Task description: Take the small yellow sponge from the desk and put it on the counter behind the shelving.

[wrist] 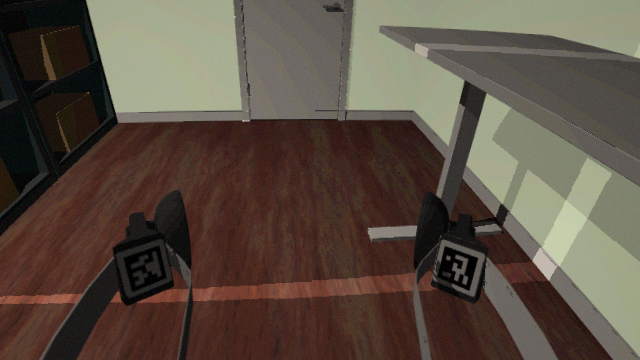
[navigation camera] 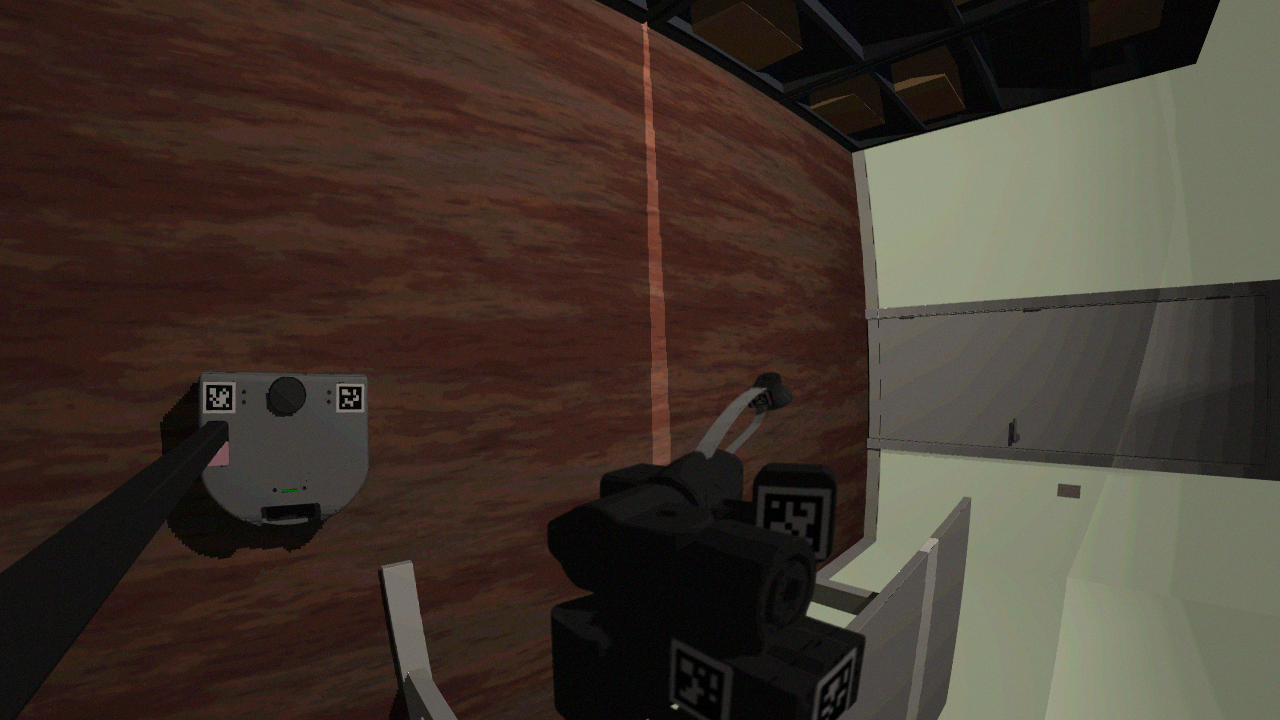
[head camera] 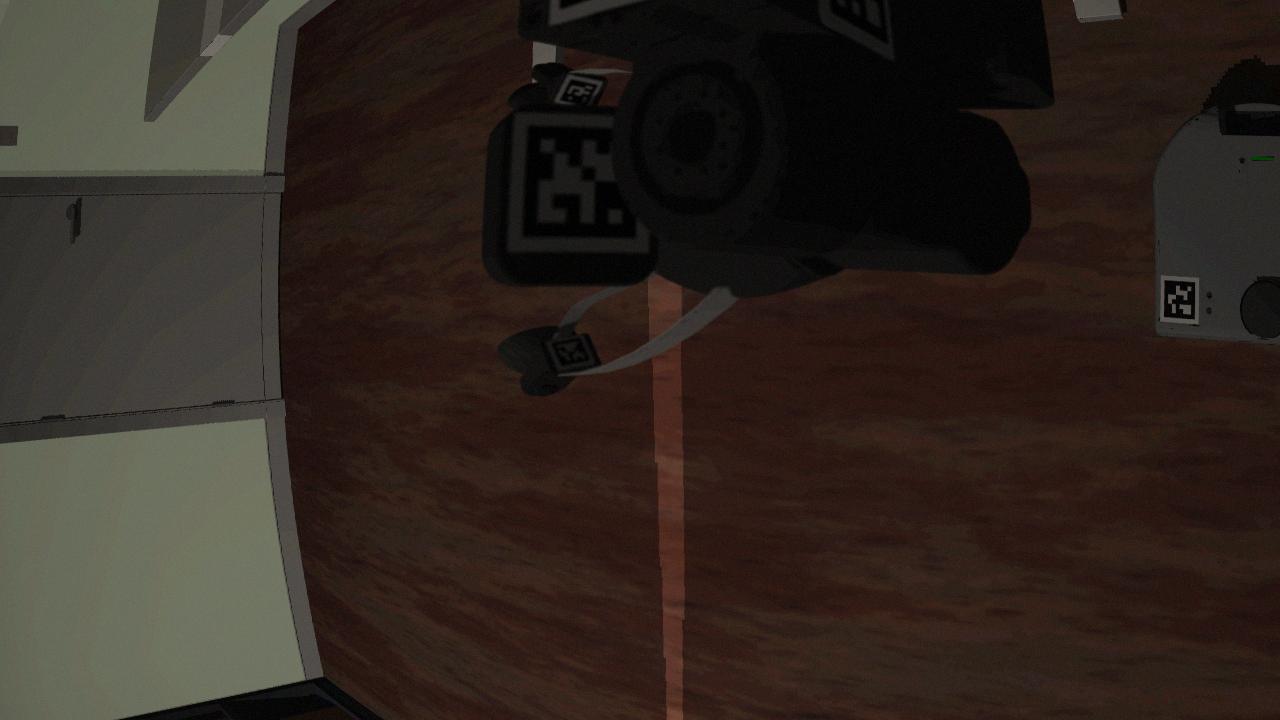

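Pixels of known places: gripper, fingertip midpoint: [navigation camera: 774,459]; robot's base, link origin: [navigation camera: 287,393] [head camera: 1261,307].
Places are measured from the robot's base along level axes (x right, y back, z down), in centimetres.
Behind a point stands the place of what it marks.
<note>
My gripper [head camera: 534,223] @[z -98.2, x 39.6, y 2.4 cm] [navigation camera: 771,394] [wrist: 303,218] @[z -98.2, x 39.6, y 2.4 cm] is open and empty, its two fingertips wide apart above the floor. The grey desk [head camera: 179,62] @[z -95.0, x 136.6, y 36.9 cm] [navigation camera: 950,582] @[z -95.0, x 143.4, y 53.3 cm] [wrist: 575,82] stands to the right in the wrist view, its top higher than the fingertips in that picture. Part of its top shows at the upper left of the head view. The yellow sponge does not show in any view. Dark shelving [navigation camera: 859,69] @[z -48.0, x 202.3, y -152.2 cm] [wrist: 37,132] with brown boxes stands at the left of the wrist view and at the top right of the navigation view. The counter does not show.
A grey door [head camera: 143,295] @[z -61.5, x 301.4, y -2.1 cm] [navigation camera: 966,385] @[z -64.1, x 301.4, y -0.8 cm] [wrist: 295,65] stands in the far wall. A desk foot [wrist: 392,233] reaches across the floor behind the right fingertip in the wrist view. My base [head camera: 1208,223] @[z -16.0, x 8.5, y 10.3 cm] [navigation camera: 331,447] @[z -15.9, x 8.9, y 10.5 cm] stands on the wood floor, with another grey foot [navigation camera: 402,600] near it.
</note>
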